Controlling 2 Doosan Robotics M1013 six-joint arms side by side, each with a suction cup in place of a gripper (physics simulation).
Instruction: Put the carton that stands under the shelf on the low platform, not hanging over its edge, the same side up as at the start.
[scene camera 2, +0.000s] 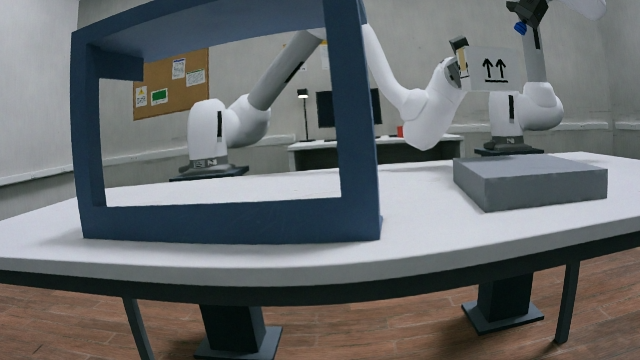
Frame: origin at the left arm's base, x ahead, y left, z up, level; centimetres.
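Where they show: left hand at its tool point: (518, 31); left arm's base at its link origin: (508, 149); right arm's base at its link origin: (209, 172).
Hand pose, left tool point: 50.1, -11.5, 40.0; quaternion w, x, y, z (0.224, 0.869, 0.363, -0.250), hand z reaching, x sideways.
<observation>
Each offset is from my left tool point to the top centre of the thing, as dx, dy, dz. "pt": to the spot under its first point. Level surfaces: height alone.
The carton @[+29.2, -25.1, -11.8] (495, 69) is white with tan tape and two black arrows that point up. It is in the air, about upright, and shows higher in the picture than the low grey platform @[+43.7, -25.5, -35.2] (547, 189); whether it is straight over it I cannot tell. My right gripper (454, 74) is at the carton's left side and holds it there; the cup itself is hidden. My left gripper (520, 28) has a blue cup, hangs at the upper right above the carton's level, and holds no object. The blue shelf @[pt +63.4, -71.8, -37.2] (230, 221) stands at the left.
The shelf's right post @[pt +65.2, -56.8, -27.4] (354, 125) stands between the camera and part of my right arm. The white table @[dz -40.0] (415, 220) carries the shelf and the platform. My left arm's base (506, 143) is behind the platform. A desk (420, 141) with a monitor stands at the back.
</observation>
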